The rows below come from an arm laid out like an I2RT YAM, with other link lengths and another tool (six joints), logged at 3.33 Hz.
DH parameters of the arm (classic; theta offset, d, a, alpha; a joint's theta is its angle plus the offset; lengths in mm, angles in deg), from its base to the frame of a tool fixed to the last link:
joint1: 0 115.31 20.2 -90
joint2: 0 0 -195.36 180
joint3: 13.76 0 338 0
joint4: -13.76 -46.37 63.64 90
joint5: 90 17.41 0 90
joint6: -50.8 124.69 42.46 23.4
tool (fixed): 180 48.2 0 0
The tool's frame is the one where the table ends.
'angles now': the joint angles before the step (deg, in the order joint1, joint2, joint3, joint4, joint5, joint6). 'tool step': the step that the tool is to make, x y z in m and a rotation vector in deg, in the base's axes. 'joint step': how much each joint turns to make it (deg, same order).
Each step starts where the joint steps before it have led.
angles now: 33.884 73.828 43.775 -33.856 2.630 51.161
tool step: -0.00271 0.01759 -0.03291 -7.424 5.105 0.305
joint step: 4.149 15.908 10.350 -3.143 4.215 2.452
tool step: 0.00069 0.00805 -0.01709 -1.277 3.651 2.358
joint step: 0.013 6.264 4.282 -1.481 -1.831 -1.932
